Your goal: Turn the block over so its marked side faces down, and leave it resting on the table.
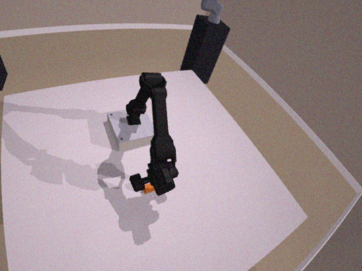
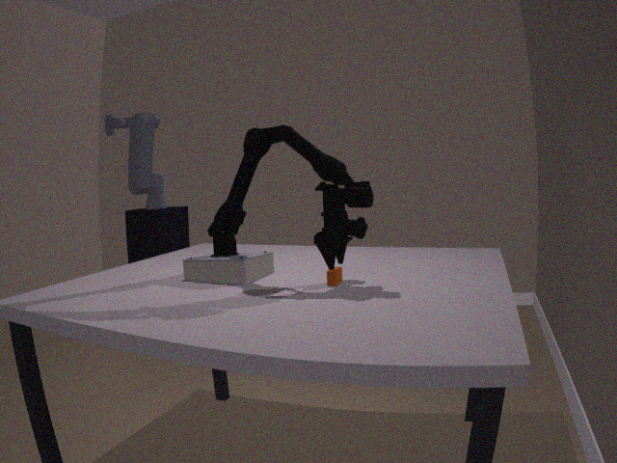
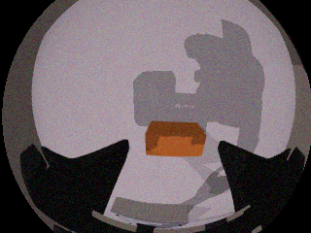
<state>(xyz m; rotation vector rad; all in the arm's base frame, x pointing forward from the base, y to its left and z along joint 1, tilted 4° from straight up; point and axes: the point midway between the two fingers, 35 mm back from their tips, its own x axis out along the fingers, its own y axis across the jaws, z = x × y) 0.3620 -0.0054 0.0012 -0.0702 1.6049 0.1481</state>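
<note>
Right now my gripper tip is 1 cm past the orange block and 3 cm above it.
</note>
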